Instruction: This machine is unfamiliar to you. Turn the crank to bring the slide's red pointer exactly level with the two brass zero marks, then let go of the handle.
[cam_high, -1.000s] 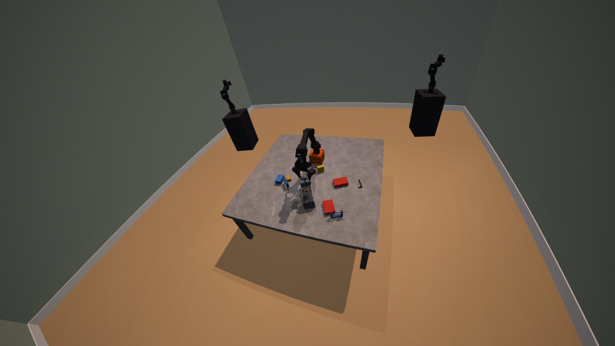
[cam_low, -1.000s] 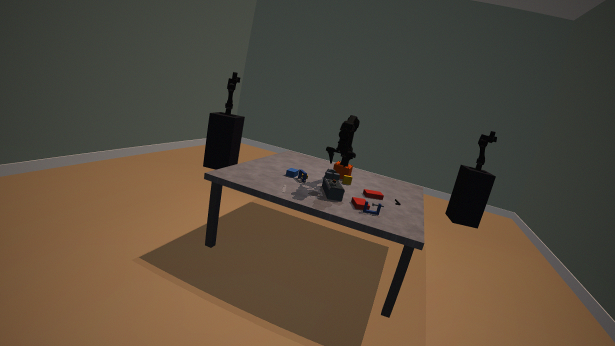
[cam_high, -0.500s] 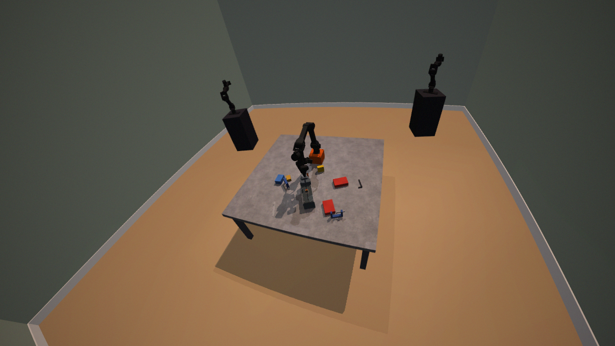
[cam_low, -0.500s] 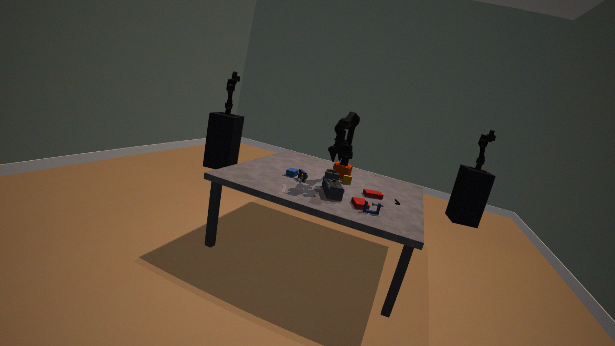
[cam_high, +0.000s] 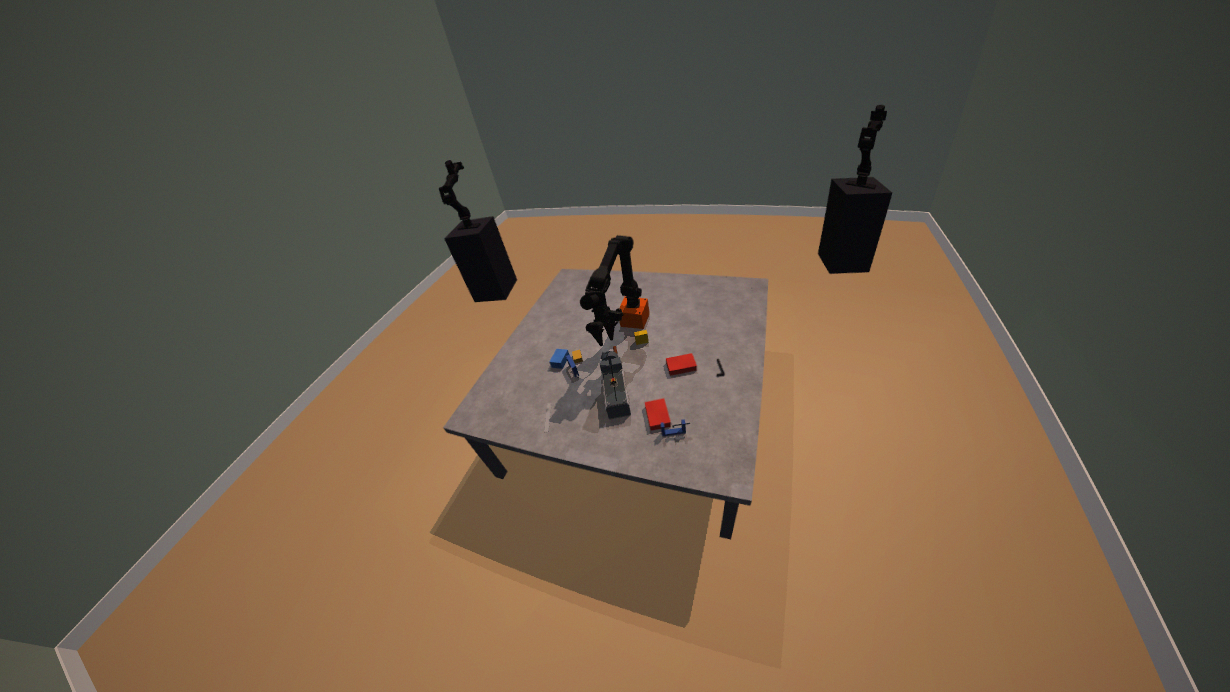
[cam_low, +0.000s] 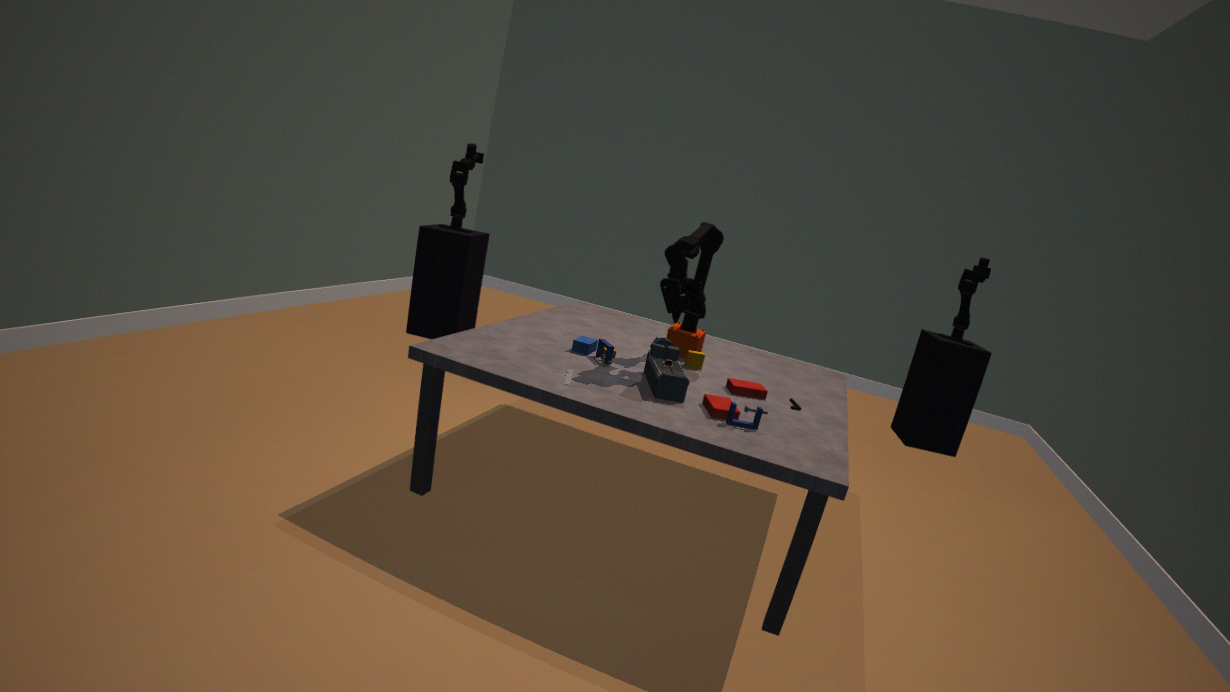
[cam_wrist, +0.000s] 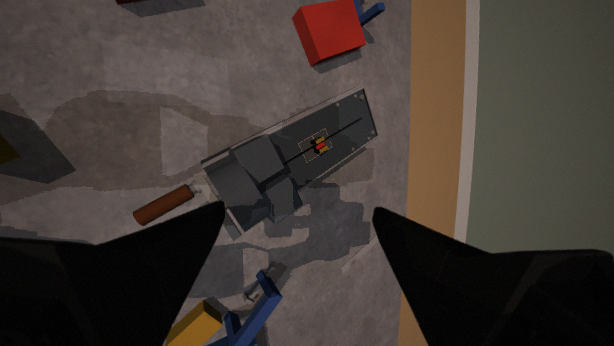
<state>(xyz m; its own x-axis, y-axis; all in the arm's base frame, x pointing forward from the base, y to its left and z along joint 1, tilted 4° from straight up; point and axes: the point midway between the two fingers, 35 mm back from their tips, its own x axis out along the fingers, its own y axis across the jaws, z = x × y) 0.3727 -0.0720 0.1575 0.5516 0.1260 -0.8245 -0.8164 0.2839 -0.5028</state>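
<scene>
Right now the brown crank handle is 8 cm behind my gripper tip, 1 cm to the left of it and 12 cm below it. From my gripper tip the other things lie so: yellow cube (22 cm behind, 11 cm to the left, 17 cm below); then red pointer (10 cm ahead, 2 cm to the left, 12 cm below); then blue block (10 cm behind, 28 cm to the right, 18 cm below).
</scene>
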